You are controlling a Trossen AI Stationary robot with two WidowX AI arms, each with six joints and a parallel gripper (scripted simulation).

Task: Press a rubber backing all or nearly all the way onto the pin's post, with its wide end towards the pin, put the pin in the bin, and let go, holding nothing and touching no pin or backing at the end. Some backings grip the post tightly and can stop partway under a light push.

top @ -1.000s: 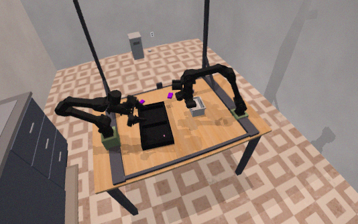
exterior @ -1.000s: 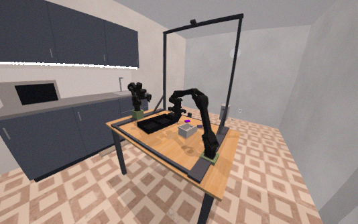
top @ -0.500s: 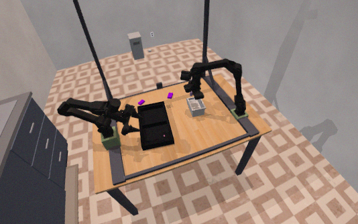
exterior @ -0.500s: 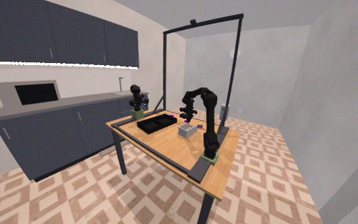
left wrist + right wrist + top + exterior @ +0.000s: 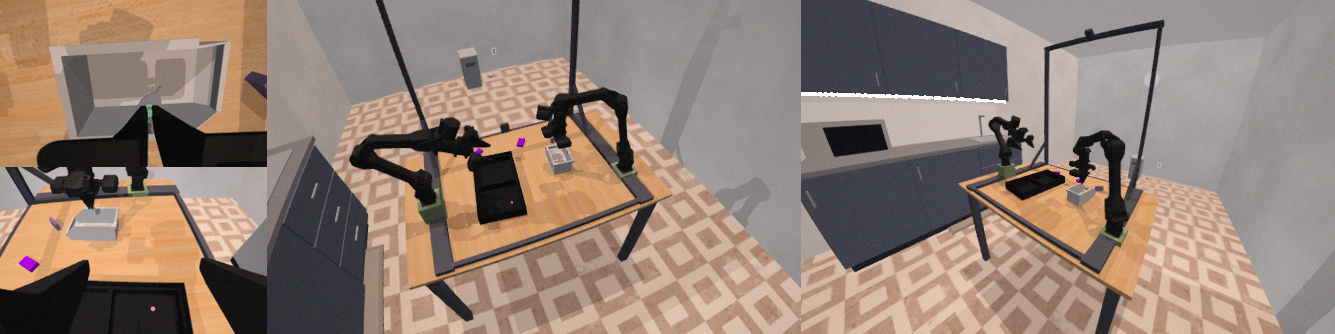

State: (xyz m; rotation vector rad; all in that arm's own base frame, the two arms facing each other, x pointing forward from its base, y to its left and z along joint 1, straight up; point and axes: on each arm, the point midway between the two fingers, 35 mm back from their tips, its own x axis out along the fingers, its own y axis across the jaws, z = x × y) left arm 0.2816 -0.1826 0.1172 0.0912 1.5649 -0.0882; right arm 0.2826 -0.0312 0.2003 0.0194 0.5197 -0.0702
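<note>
Now: left hand 1 cm past the grey bin and 10 cm above it. The rest, counted from my left hand: black two-compartment tray 8 cm ahead, 33 cm to the right, 12 cm below; then silver leaf-shaped pin 1 cm to the right, 3 cm below.
</note>
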